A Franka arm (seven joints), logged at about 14 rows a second.
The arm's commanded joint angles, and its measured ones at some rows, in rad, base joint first. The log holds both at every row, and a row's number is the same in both.
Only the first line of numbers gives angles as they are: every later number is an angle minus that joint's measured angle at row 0.
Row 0, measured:
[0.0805 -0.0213 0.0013 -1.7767 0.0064 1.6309 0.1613]
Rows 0 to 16, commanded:
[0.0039 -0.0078 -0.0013 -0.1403 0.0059 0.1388 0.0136]
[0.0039 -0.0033 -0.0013 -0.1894 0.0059 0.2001 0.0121]
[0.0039 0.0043 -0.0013 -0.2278 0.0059 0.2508 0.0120]
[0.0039 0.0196 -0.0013 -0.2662 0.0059 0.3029 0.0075]
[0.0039 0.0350 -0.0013 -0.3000 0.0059 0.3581 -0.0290]
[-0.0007 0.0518 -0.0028 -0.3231 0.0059 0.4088 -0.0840]
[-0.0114 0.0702 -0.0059 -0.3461 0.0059 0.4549 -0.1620]
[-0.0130 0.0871 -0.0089 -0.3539 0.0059 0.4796 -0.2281]
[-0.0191 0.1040 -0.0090 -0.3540 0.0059 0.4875 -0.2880]
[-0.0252 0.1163 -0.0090 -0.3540 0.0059 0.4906 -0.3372]
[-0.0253 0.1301 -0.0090 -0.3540 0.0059 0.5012 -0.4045]
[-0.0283 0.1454 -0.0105 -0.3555 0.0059 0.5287 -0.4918]
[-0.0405 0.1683 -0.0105 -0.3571 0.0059 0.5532 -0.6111]
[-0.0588 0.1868 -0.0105 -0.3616 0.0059 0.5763 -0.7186]
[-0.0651 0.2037 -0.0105 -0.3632 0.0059 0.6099 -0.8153]
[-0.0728 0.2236 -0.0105 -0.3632 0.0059 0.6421 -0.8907]
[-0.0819 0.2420 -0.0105 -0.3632 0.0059 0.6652 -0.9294]
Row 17, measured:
[-0.0628 0.2079 -0.0124 -0.3639 0.0001 0.6159 -0.8082]
